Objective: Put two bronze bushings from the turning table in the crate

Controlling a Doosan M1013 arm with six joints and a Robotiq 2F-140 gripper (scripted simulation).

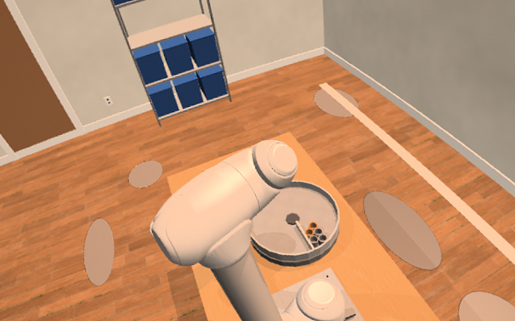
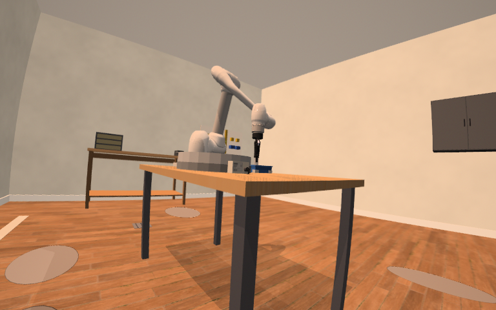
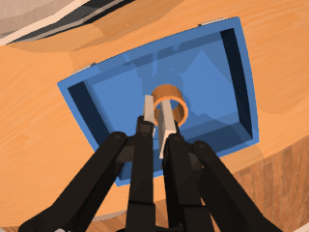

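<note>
The crate lies 1 cm behind my hand, 1 cm to the left of it and 4 cm below it. Also, from my hand: round grey turning table (6 cm ahead, 32 cm to the right, 2 cm below).
</note>
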